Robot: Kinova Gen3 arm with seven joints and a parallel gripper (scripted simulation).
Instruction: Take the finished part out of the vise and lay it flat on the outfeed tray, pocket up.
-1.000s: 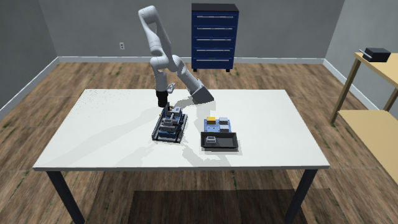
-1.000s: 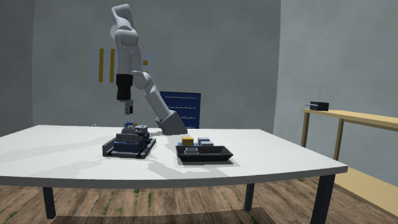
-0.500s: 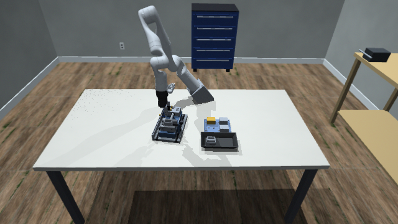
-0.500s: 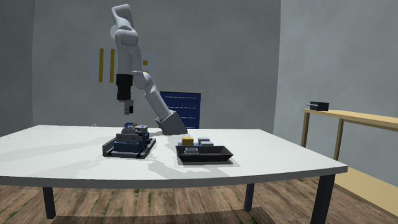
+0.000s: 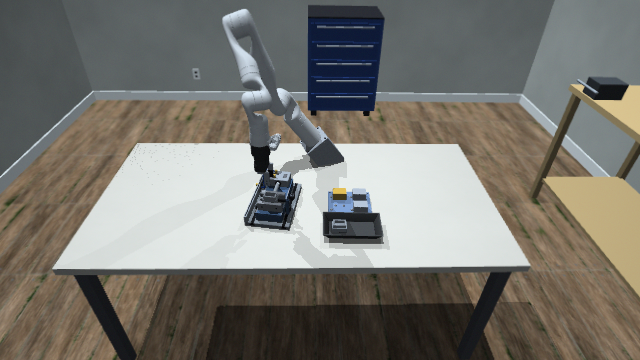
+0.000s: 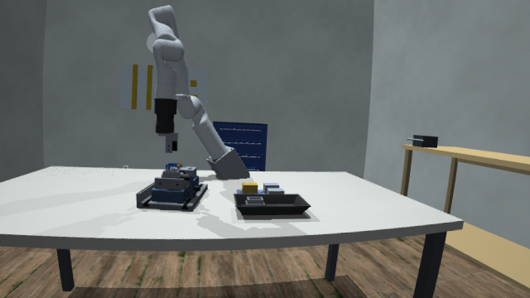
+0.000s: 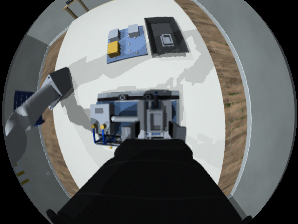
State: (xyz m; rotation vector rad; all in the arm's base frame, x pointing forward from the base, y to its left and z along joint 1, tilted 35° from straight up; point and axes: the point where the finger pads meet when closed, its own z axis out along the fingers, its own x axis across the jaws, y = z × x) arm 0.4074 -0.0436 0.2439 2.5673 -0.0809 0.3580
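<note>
The vise lies 160 mm below my hand, 60 mm behind it and 10 mm to the left of it. Round my hand: yellow block 300 mm to the left, 170 mm below, 120 mm behind.
</note>
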